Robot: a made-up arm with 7 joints.
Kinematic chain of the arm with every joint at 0, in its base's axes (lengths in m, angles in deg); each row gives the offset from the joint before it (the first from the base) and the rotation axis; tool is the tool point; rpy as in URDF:
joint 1: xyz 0 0 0.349 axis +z
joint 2: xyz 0 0 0 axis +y
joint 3: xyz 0 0 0.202 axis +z
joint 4: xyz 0.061 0 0 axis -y
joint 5: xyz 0.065 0 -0.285 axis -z
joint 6: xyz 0 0 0 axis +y
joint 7: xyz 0.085 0 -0.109 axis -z
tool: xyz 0 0 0 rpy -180 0 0
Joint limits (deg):
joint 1: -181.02..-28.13
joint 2: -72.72..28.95
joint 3: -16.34..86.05
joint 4: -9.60..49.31
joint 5: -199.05..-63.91
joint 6: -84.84..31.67
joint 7: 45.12..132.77
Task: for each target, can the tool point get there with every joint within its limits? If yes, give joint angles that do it. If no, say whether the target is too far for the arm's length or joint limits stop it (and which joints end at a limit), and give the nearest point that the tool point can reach.
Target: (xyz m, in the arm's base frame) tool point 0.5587 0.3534 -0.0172
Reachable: no: too far | nearest point 0.3587 0.1878 0.2044 | short by 0.341 m
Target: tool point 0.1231 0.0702 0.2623
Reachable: yes | joints -42.03 3.58 4.25 -4.17 -109.28 -52.03 116.22
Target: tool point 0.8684 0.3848 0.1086
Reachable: no: too far | nearest point 0.3852 0.1707 0.2424 | short by 0.545 m
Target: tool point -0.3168 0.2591 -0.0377
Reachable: no: joint limits stop it (at a limit: joint 1, joint 2, joint 3, joint 5, joint 6) | nearest point -0.2875 0.1188 0.1076 | short by 0.204 m
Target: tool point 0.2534 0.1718 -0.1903
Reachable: no: joint limits stop it (at a limit: joint 1, joint 2, joint 5, joint 6) | nearest point 0.2070 0.0859 0.0959 | short by 0.302 m
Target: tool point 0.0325 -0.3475 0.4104
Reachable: yes | joints -166.96 -58.89 56.29 36.26 -77.77 -33.54 113.21
